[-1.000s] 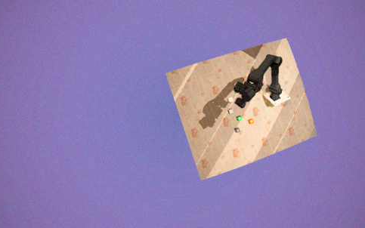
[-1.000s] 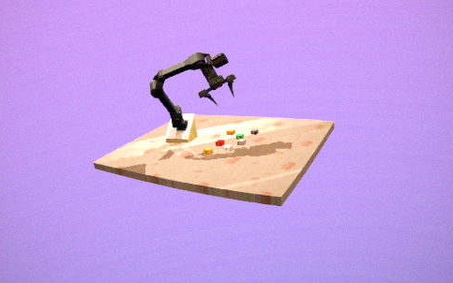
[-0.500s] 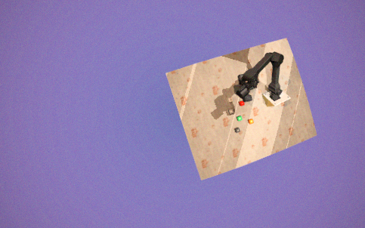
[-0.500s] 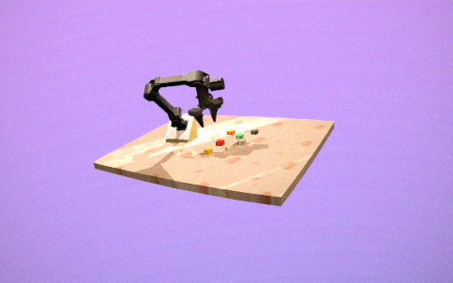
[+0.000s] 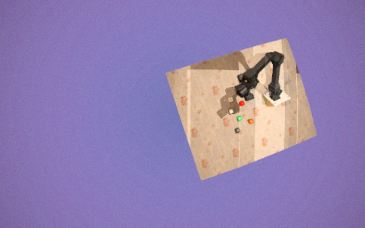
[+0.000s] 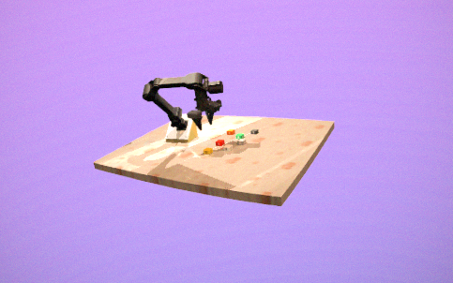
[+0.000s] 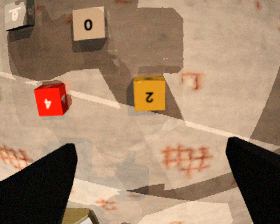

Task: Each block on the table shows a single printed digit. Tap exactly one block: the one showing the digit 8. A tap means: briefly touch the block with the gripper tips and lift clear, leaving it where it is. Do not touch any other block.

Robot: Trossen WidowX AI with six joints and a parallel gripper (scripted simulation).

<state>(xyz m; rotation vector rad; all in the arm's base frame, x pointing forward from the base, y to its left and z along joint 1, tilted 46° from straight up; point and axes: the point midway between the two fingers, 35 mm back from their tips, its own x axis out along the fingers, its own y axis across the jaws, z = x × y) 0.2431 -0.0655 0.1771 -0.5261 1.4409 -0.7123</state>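
The orange block is 270 mm to the left of my gripper tip and 120 mm below it. Also, from my gripper tip: red block 10 mm ahead, 110 mm to the left, 120 mm below; then white block 80 mm ahead, 40 mm to the left, 120 mm below; then yellow block 10 mm behind, 120 mm below.
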